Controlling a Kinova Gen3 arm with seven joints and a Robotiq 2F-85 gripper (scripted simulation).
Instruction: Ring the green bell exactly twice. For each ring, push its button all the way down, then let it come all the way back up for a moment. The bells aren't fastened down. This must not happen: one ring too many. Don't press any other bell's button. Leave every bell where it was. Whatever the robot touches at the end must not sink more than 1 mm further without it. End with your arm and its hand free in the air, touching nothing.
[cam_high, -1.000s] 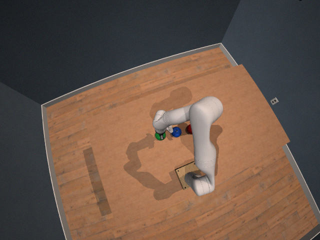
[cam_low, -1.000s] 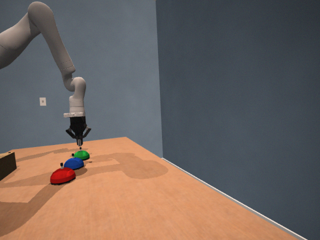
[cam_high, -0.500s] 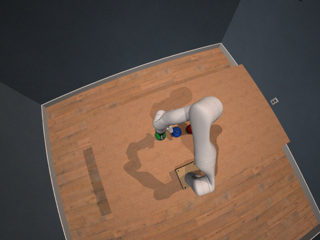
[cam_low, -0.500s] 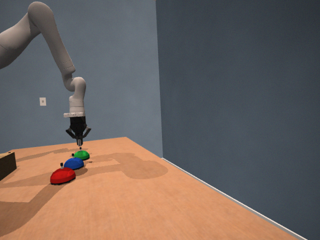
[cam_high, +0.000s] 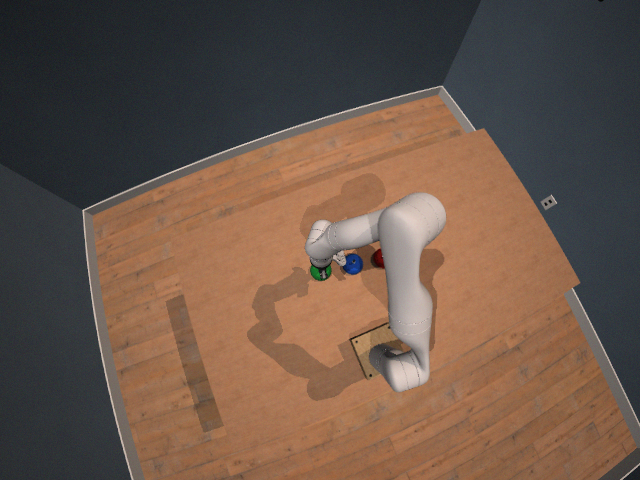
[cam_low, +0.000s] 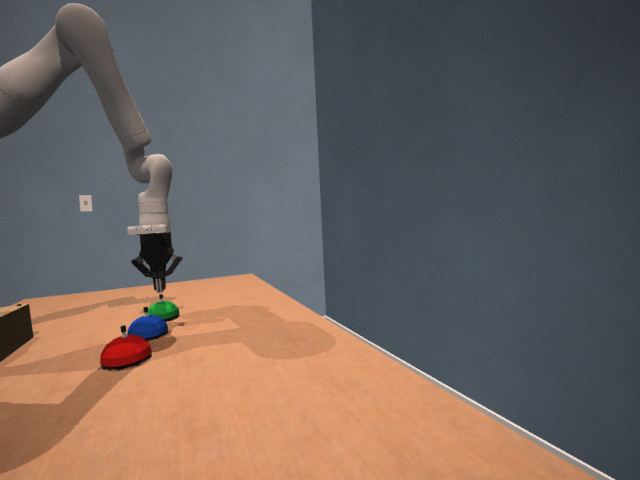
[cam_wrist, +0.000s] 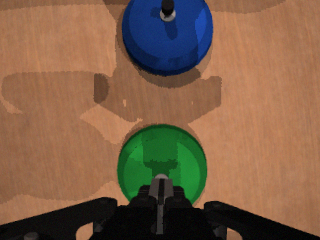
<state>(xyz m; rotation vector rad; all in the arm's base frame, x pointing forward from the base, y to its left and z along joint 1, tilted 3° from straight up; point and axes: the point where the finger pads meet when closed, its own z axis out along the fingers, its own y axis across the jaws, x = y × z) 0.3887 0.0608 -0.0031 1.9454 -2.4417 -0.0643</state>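
The green bell lies 5 cm below my hand. Round my hand: red bell (25 cm to the right, 6 cm behind, 5 cm below); then blue bell (13 cm to the right, 5 cm below, 3 cm behind).
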